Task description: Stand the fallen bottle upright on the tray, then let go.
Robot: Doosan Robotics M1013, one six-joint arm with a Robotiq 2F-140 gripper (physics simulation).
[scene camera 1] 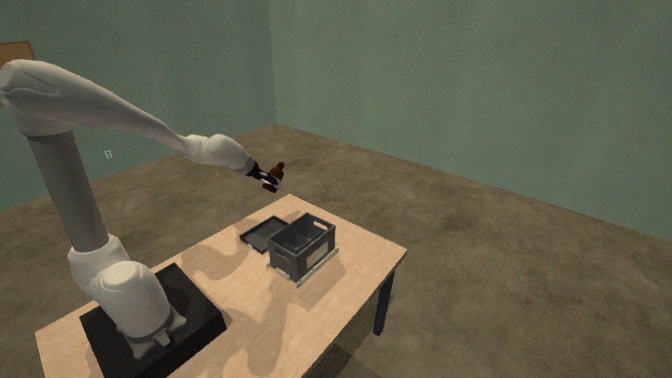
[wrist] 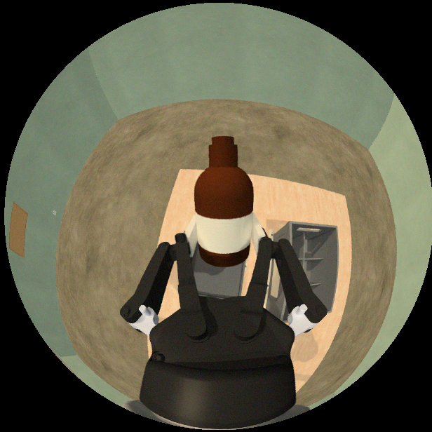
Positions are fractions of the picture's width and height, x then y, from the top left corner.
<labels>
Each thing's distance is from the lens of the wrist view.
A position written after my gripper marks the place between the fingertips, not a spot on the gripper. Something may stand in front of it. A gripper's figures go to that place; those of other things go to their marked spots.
my gripper (wrist: 0.52,0.52): 22 cm
brown bottle (wrist: 0.52,0.45): 14 cm
</labels>
